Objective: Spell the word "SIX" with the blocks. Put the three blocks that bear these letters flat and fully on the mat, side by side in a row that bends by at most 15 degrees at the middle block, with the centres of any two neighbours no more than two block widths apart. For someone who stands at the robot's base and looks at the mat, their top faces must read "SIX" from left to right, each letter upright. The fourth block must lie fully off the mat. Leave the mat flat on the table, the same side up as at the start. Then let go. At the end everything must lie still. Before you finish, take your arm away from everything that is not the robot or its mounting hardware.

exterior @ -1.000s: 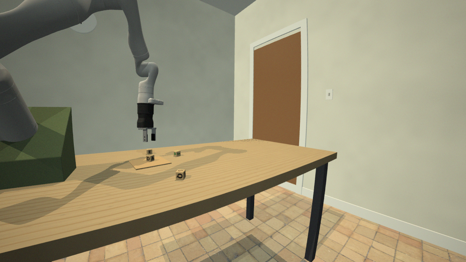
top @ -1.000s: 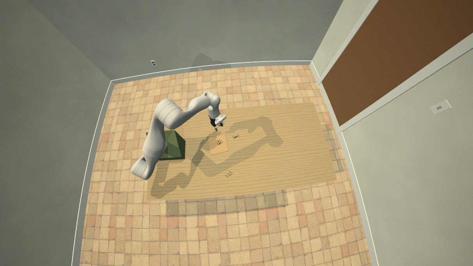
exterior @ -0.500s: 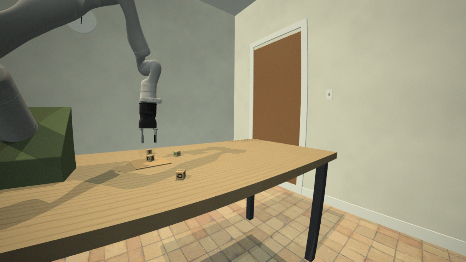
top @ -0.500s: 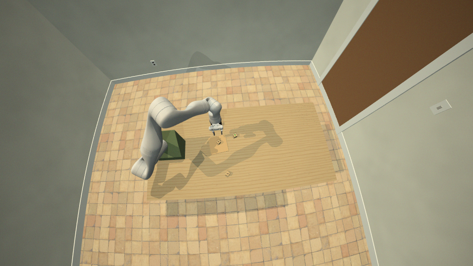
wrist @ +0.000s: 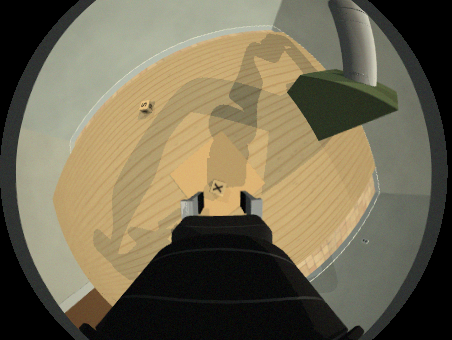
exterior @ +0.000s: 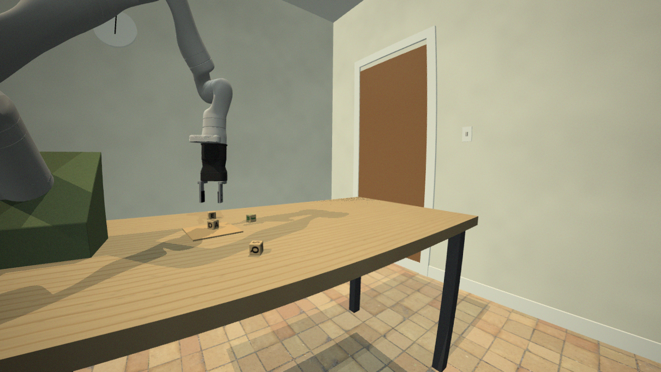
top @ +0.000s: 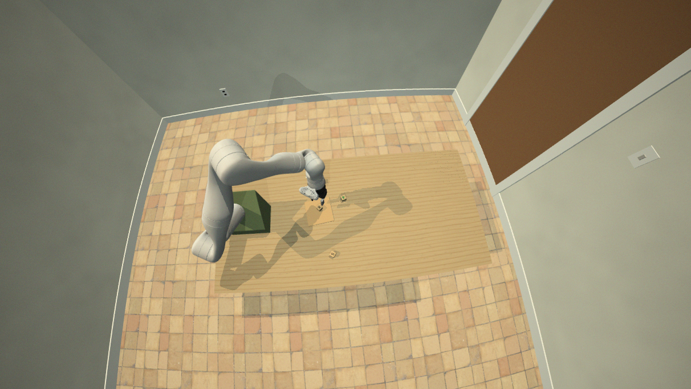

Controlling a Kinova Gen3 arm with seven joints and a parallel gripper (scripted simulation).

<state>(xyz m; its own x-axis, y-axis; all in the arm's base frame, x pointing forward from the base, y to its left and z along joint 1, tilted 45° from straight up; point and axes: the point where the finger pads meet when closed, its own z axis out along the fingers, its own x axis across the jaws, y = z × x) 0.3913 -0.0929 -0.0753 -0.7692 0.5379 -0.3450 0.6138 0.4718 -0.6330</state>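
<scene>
My hand is 10 cm above the tan mat, 3 cm to the left of it and 1 cm past it. From my hand the other things lie so: tan block 27 cm to the right, 9 cm below, 1 cm ahead.
</scene>
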